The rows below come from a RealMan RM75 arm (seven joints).
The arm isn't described. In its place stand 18 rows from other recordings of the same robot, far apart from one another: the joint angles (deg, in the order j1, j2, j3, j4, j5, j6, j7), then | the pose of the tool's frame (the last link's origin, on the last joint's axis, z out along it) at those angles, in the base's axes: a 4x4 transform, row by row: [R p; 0 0 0 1], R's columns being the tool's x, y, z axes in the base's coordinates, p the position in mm.
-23.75 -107.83 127.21 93.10 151.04 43.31 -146.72 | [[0.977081 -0.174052 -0.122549 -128.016], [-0.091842 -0.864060 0.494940 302.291], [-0.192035 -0.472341 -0.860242 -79.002], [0 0 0 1]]
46.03 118.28 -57.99 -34.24 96.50 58.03 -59.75 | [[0.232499 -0.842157 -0.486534 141.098], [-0.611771 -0.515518 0.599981 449.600], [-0.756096 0.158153 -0.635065 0.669], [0 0 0 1]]
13.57 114.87 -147.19 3.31 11.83 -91.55 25.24 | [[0.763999 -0.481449 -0.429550 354.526], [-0.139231 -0.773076 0.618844 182.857], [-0.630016 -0.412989 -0.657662 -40.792], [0 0 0 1]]
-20.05 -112.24 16.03 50.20 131.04 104.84 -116.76 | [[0.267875 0.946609 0.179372 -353.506], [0.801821 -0.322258 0.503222 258.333], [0.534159 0.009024 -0.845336 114.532], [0 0 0 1]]
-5.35 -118.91 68.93 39.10 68.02 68.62 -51.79 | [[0.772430 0.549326 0.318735 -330.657], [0.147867 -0.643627 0.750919 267.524], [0.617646 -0.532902 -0.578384 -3.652], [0 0 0 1]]
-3.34 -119.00 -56.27 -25.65 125.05 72.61 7.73 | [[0.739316 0.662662 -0.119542 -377.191], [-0.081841 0.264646 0.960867 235.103], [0.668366 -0.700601 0.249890 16.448], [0 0 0 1]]
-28.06 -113.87 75.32 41.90 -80.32 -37.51 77.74 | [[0.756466 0.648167 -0.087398 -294.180], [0.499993 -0.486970 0.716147 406.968], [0.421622 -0.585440 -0.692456 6.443], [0 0 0 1]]
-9.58 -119.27 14.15 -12.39 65.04 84.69 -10.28 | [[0.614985 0.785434 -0.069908 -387.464], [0.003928 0.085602 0.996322 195.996], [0.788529 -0.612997 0.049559 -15.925], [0 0 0 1]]
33.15 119.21 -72.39 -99.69 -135.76 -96.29 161.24 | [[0.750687 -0.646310 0.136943 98.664], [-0.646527 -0.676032 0.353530 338.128], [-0.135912 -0.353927 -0.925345 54.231], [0 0 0 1]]
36.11 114.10 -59.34 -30.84 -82.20 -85.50 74.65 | [[0.697774 -0.338015 -0.631551 194.352], [-0.153336 -0.931710 0.329250 370.156], [-0.699714 -0.132902 -0.701953 11.374], [0 0 0 1]]
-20.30 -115.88 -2.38 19.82 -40.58 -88.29 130.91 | [[0.753498 0.598742 0.271567 -373.771], [0.336249 -0.705910 0.623400 239.345], [0.564957 -0.378417 -0.733228 0.949], [0 0 0 1]]
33.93 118.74 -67.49 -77.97 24.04 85.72 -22.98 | [[0.552550 -0.691591 0.465178 210.532], [-0.831088 -0.414922 0.370313 378.573], [-0.063093 -0.591220 -0.804038 49.524], [0 0 0 1]]
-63.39 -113.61 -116.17 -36.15 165.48 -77.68 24.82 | [[0.525014 0.577697 -0.625002 -175.061], [0.826048 -0.522715 0.210745 448.353], [-0.204952 -0.626925 -0.751638 11.881], [0 0 0 1]]
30.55 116.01 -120.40 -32.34 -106.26 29.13 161.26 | [[0.608776 -0.772620 0.180139 290.678], [-0.264451 0.016450 0.964259 407.618], [-0.747969 -0.634656 -0.194306 -28.639], [0 0 0 1]]
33.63 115.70 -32.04 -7.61 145.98 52.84 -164.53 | [[0.696684 -0.710675 0.097846 362.667], [0.022717 0.158181 0.987149 391.726], [-0.717019 -0.685508 0.126346 78.653], [0 0 0 1]]
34.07 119.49 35.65 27.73 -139.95 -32.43 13.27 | [[0.768181 -0.616832 -0.171512 229.631], [-0.300181 -0.583626 0.754501 349.400], [-0.565500 -0.528109 -0.633491 -137.363], [0 0 0 1]]
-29.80 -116.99 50.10 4.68 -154.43 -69.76 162.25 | [[0.678863 0.718702 0.150371 -335.937], [-0.173584 -0.041902 0.983927 361.627], [0.713452 -0.694054 0.096309 52.993], [0 0 0 1]]
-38.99 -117.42 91.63 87.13 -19.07 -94.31 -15.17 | [[0.393988 0.683755 -0.614208 -138.279], [0.915513 -0.232838 0.328059 357.313], [0.081301 -0.691567 -0.717722 9.120], [0 0 0 1]]
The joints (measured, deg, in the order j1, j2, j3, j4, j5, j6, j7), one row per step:
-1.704 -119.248 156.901 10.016 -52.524 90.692 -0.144
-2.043 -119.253 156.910 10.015 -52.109 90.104 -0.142
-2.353 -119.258 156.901 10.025 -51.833 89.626 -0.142
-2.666 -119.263 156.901 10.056 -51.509 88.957 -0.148
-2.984 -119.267 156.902 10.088 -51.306 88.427 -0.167
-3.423 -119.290 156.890 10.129 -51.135 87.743 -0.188
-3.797 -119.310 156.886 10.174 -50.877 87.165 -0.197
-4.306 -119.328 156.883 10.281 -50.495 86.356 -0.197
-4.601 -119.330 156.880 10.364 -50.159 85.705 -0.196
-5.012 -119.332 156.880 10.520 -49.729 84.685 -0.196
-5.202 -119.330 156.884 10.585 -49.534 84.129 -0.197
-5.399 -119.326 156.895 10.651 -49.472 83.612 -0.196
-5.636 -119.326 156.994 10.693 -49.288 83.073 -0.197
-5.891 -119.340 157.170 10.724 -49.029 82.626 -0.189
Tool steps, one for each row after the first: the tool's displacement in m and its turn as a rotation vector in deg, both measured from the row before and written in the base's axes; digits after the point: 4 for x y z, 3 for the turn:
0.0005 0.0019 -0.0018 -0.671 0.199 -0.150
0.0004 0.0018 -0.0013 -0.481 0.149 -0.114
0.0002 0.0019 -0.0017 -0.632 0.190 -0.012
0.0003 0.0019 -0.0013 -0.461 0.129 -0.047
0.0005 0.0027 -0.0016 -0.512 0.148 -0.027
0.0006 0.0022 -0.0016 -0.521 0.142 -0.106
0.0010 0.0030 -0.0023 -0.735 0.192 -0.168
0.0004 0.0017 -0.0018 -0.610 0.183 -0.039
0.0005 0.0024 -0.0027 -0.880 0.262 0.037
0.0000 0.0011 -0.0013 -0.454 0.164 0.083
-0.0001 0.0012 -0.0010 -0.335 0.137 0.125
0.0002 0.0012 -0.0015 -0.519 0.190 -0.010
0.0007 0.0011 -0.0017 -0.591 0.184 -0.182

